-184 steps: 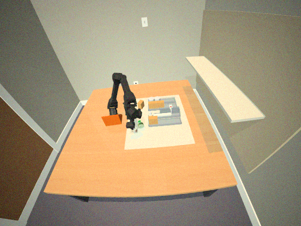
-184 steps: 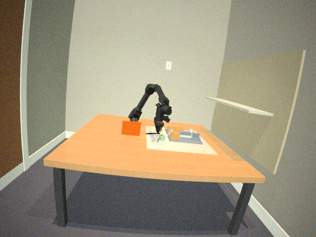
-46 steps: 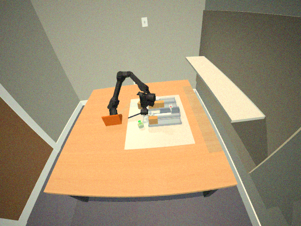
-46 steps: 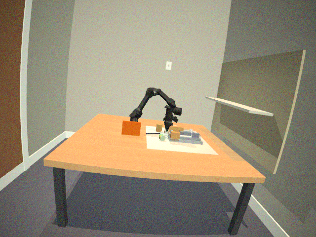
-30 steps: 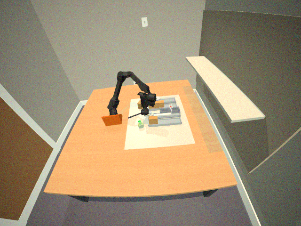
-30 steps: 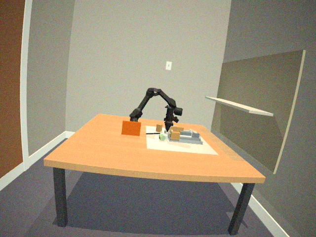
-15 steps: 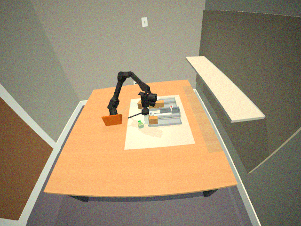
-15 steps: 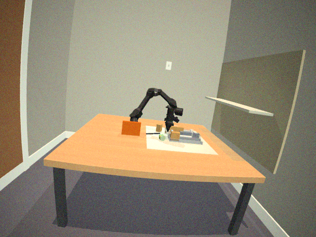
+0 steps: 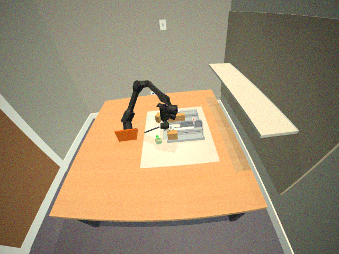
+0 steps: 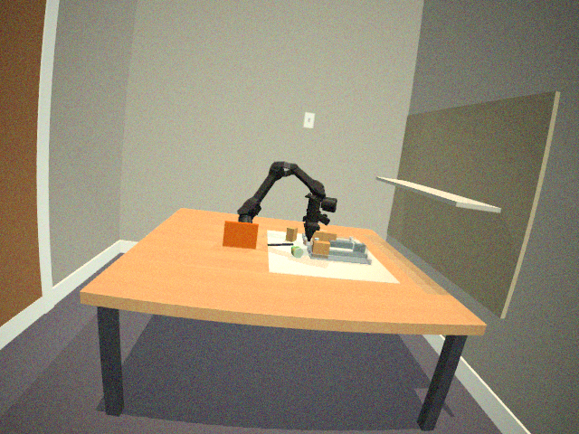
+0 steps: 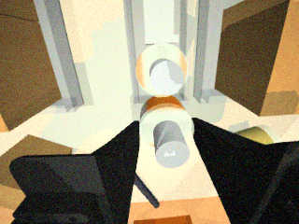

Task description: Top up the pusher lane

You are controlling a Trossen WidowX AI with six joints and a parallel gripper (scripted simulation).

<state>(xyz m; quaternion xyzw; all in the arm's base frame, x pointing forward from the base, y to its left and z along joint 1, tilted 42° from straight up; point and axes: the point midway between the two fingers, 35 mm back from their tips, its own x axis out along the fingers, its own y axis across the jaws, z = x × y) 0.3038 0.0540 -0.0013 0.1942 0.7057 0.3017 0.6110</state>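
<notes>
Now: gripper tip 130 mm past the thin black stick, 50 mm above it and 20 mm to the right of it. From my gripper tip the other things lie so: tan block (150 mm to the left, 80 mm behind, 20 mm below); then wall shelf (540 mm ahead, 310 mm above, 60 mm to the left); then grey lane rack (180 mm ahead, 40 mm to the left, 30 mm below).
</notes>
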